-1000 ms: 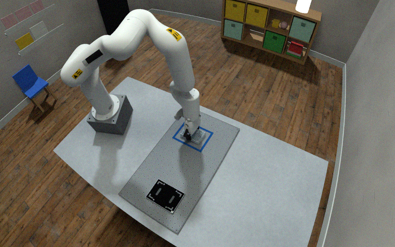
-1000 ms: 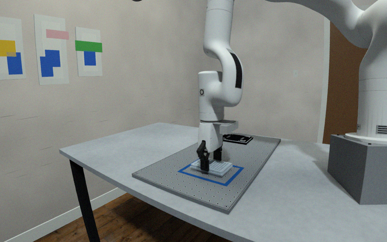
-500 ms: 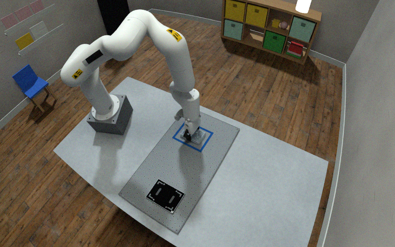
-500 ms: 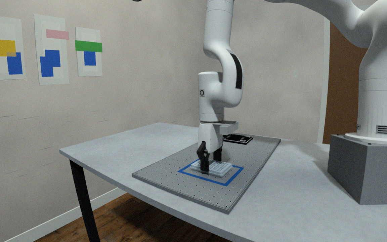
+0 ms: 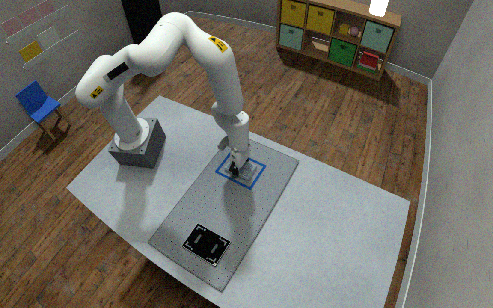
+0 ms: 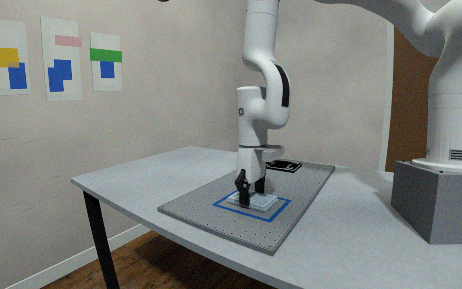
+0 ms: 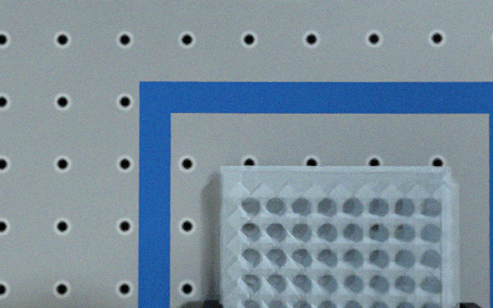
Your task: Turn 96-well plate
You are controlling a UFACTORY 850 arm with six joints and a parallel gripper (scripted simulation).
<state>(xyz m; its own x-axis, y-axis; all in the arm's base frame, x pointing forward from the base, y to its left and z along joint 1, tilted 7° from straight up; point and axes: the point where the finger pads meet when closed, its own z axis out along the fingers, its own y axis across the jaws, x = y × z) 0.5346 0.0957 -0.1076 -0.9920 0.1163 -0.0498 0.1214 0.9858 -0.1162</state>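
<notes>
My hand is 1 cm above the 96-well plate. From my hand the other things lie so: black plate nest N1 (2 cm ahead, 39 cm to the right, 2 cm below).
</notes>
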